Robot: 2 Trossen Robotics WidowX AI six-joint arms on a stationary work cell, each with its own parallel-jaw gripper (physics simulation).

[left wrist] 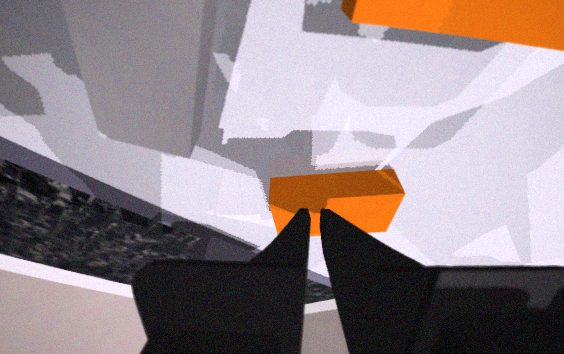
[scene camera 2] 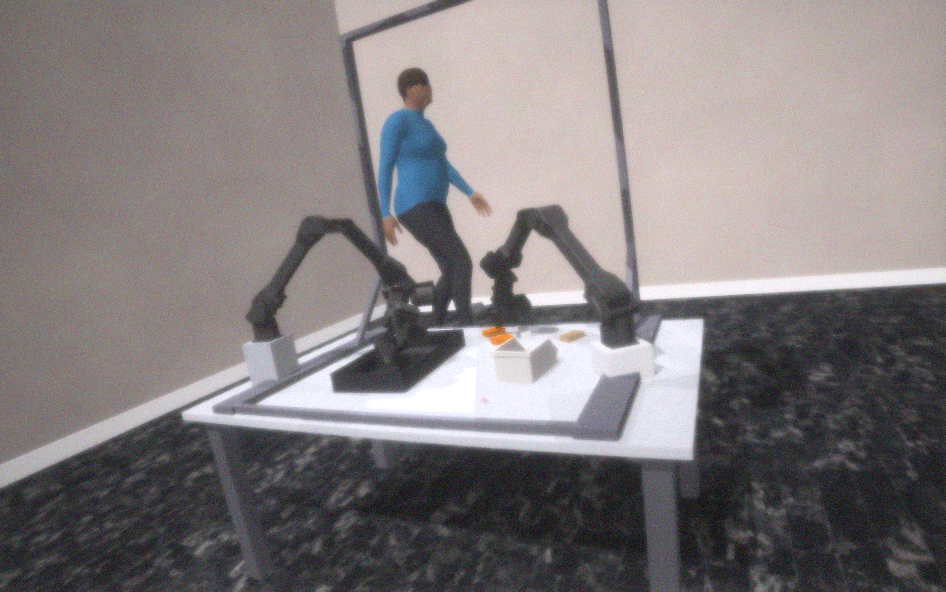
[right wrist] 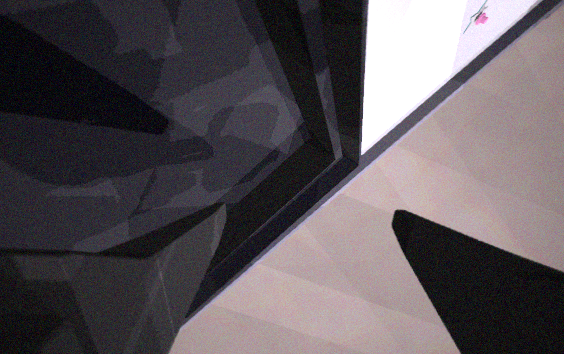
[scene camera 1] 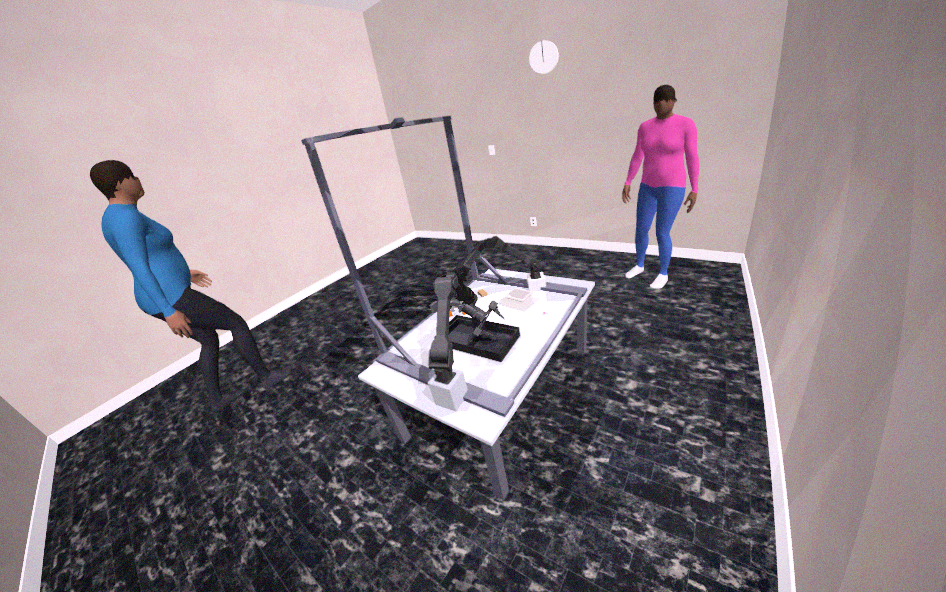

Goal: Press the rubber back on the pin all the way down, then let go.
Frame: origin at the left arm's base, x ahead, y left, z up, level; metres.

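Where they show: left gripper, fingertip midpoint: (left wrist: 313, 216) (scene camera 2: 497, 328); right gripper, fingertip midpoint: (scene camera 2: 393, 355) (right wrist: 308, 213) (scene camera 1: 500, 327); left arm's base, link origin: (scene camera 2: 619, 343) (scene camera 1: 535, 276); right arm's base, link origin: (scene camera 2: 267, 339) (scene camera 1: 445, 377).
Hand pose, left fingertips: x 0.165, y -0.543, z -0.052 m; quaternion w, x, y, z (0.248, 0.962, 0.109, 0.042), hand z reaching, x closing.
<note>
Things, the pixels of their top centre, and the offset from my left fingertips. "spot": a spot on its surface instead.
- rear block, surface spot: (scene camera 2: 493, 331) spot: 0.015 m left, 0.017 m ahead, 0.004 m down
- front block, surface spot: (scene camera 2: 501, 339) spot: 0.118 m left, 0.014 m ahead, 0.006 m down
- black tray, top centre: (scene camera 2: 401, 349) (scene camera 1: 475, 332) 0.169 m left, 0.300 m ahead, 0.032 m up
- white box, surface spot: (scene camera 2: 524, 361) spot: 0.480 m left, 0.034 m ahead, 0.034 m up
- tan block, top centre: (scene camera 2: 571, 333) (scene camera 1: 482, 291) 0.203 m left, 0.171 m back, 0.003 m down
- small pink thing, top centre: (right wrist: 486, 20) (scene camera 2: 483, 396) 0.533 m left, 0.143 m ahead, 0.008 m down
Two orange blocks lie on the table; one (left wrist: 370, 212) is at the middle of the left wrist view, the other (left wrist: 450, 17) at its top right. They also show in scene camera 2 as a rear block (scene camera 2: 493, 331) and a front block (scene camera 2: 501, 339). I cannot tell whether either is the rubber, and I cannot make out the pin. My left gripper (left wrist: 313, 216) (scene camera 2: 498, 323) is shut, with a narrow gap between the fingertips, in front of the middle orange block. My right gripper (right wrist: 308, 213) (scene camera 2: 390, 352) is open and empty over the black tray (scene camera 2: 366, 381) (scene camera 1: 491, 353).
A white box (scene camera 2: 524, 361) (scene camera 1: 517, 300) stands near the orange blocks. A tan block (scene camera 2: 572, 335) (scene camera 1: 482, 293) lies behind it. A small pink thing (scene camera 2: 484, 400) (right wrist: 481, 19) lies near the table's front edge in scene camera 2. A grey frame (scene camera 2: 617, 132) rises behind the table.
</note>
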